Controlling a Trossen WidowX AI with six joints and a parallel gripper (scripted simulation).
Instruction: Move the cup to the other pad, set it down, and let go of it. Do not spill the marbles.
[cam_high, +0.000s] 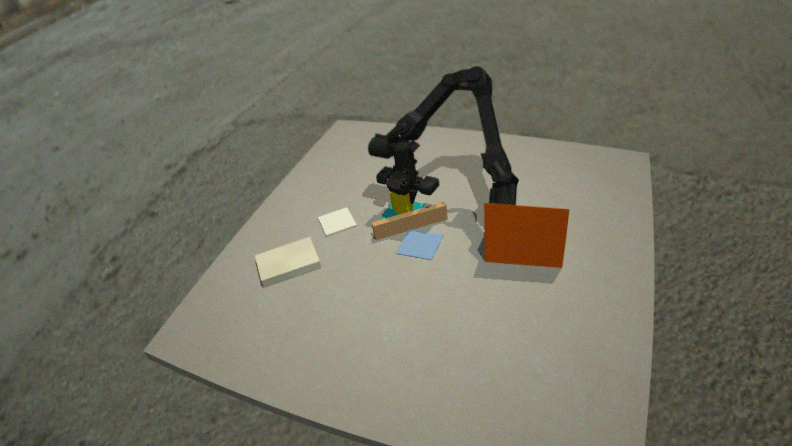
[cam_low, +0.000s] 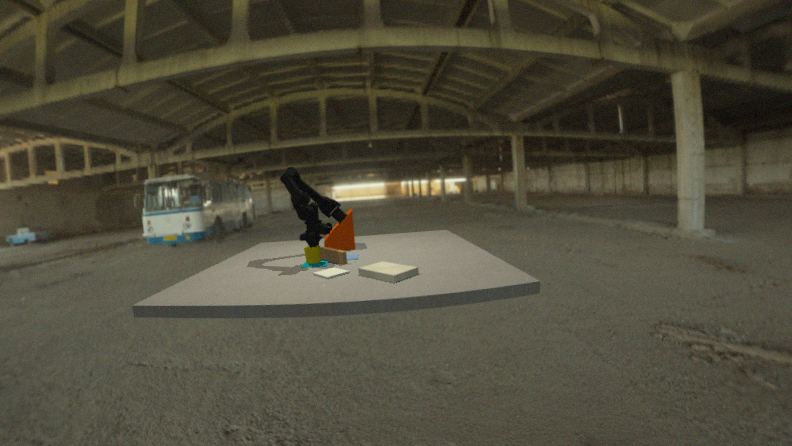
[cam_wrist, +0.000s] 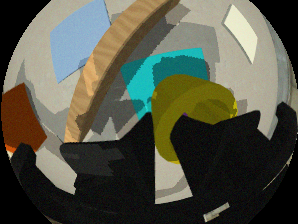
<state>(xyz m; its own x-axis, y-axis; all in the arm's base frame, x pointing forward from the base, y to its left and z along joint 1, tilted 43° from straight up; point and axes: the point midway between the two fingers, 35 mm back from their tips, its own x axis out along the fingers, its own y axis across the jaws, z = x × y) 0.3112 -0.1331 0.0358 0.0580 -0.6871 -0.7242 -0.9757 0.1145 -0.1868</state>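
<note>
Right now my gripper tip is 20 mm short of the yellow cup and 10 mm to the left of it. Also, from my gripper tip: cyan pad (30 mm ahead, 50 mm below); blue pad (70 mm behind, 130 mm to the left, 50 mm below); wooden block (20 mm behind, 70 mm to the left, 20 mm below).
</note>
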